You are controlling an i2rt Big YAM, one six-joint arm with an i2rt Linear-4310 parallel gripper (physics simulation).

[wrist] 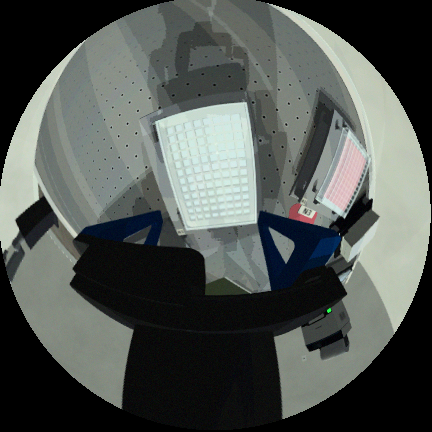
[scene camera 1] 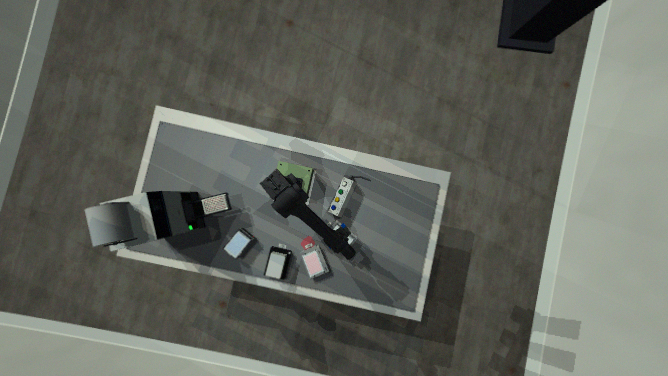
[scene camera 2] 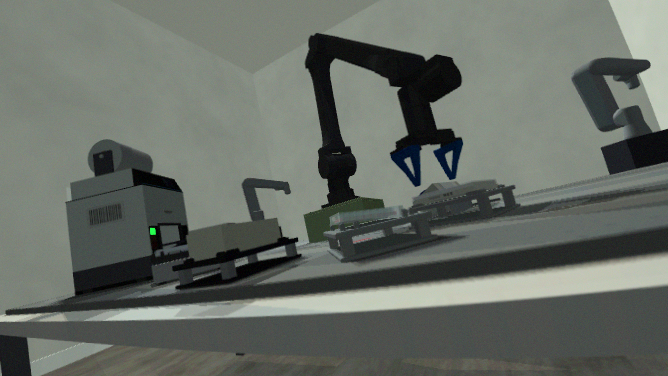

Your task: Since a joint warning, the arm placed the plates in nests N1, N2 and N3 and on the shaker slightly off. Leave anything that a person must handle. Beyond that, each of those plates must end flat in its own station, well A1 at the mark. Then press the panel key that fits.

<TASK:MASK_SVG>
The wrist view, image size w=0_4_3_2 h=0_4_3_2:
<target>gripper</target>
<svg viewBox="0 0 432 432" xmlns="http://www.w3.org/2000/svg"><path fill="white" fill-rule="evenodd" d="M74 237L72 243L80 257L72 267L75 274L69 285L98 310L133 329L124 372L121 409L145 419L167 425L191 429L225 430L252 427L282 419L280 378L273 336L286 333L312 320L347 294L331 266L326 268L325 263L340 241L340 235L334 229L262 210L258 214L257 226L271 289L269 291L205 295L203 255L189 247L157 245L162 226L160 210L85 226ZM268 226L294 242L294 249L286 264L274 244ZM151 225L143 244L123 241L125 237Z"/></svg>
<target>black-framed plate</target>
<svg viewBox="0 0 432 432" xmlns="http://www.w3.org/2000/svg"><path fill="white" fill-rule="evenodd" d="M371 208L365 211L347 229L348 232L342 236L340 254L342 254L347 262L374 236L379 215Z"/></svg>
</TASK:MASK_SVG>
